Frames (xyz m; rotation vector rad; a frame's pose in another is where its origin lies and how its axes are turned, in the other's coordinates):
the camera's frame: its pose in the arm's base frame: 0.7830 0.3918 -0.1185 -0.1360 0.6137 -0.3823
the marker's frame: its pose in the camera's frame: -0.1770 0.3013 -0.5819 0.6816 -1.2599 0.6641
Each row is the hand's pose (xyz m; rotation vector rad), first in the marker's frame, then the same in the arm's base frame.
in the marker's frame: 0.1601 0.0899 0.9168 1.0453 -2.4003 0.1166
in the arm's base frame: -0.0589 0.3827 0.1674 -1.3412 2.4549 -0.0063
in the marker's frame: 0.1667 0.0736 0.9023 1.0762 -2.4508 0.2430
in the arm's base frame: -0.0400 0.3751 0.1570 -1.2635 2.4110 -0.1137
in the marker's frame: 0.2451 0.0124 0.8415 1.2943 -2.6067 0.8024
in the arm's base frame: 0.0737 0.3503 0.1504 -0.9902 2.1025 -0.5260
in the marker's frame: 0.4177 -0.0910 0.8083 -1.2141 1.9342 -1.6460
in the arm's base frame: 0.2534 0.2761 0.2118 -0.4914 1.5332 -1.2048
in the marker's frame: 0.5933 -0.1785 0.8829 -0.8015 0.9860 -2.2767
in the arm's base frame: 0.3656 0.1655 0.3506 0.1347 0.9527 -1.8287
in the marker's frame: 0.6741 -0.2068 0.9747 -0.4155 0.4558 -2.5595
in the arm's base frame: 0.3788 0.0983 0.4557 0.5958 0.6492 -2.1254
